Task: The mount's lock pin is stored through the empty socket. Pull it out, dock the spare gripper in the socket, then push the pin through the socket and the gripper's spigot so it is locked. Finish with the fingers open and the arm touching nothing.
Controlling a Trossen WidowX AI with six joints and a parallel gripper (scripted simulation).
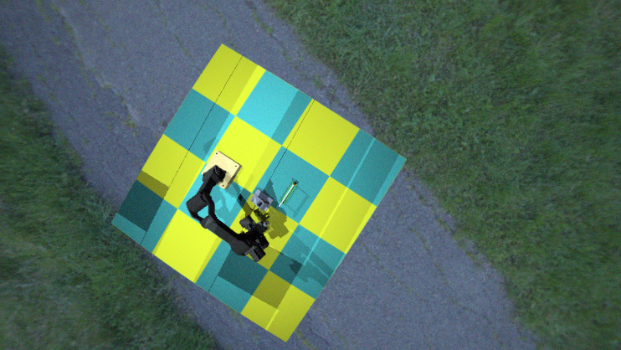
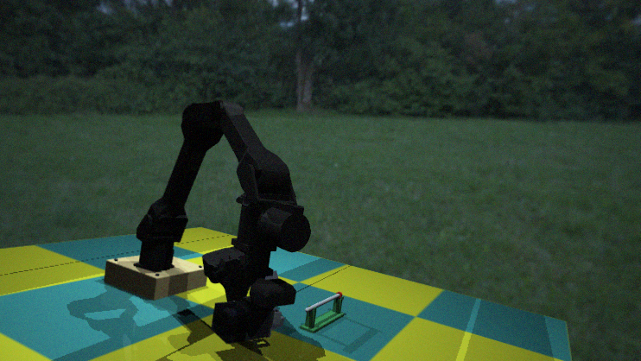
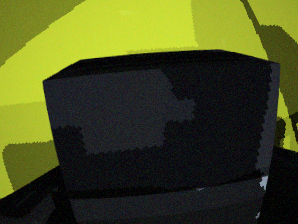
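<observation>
Right now the spare gripper is 1 cm ahead of my gripper tip, 1 cm to the left of it and 1 cm above it. From my gripper tip the other things lie so: green cradle 6 cm ahead, 24 cm to the left, 2 cm below; then socket 5 cm behind, 14 cm to the left.
</observation>
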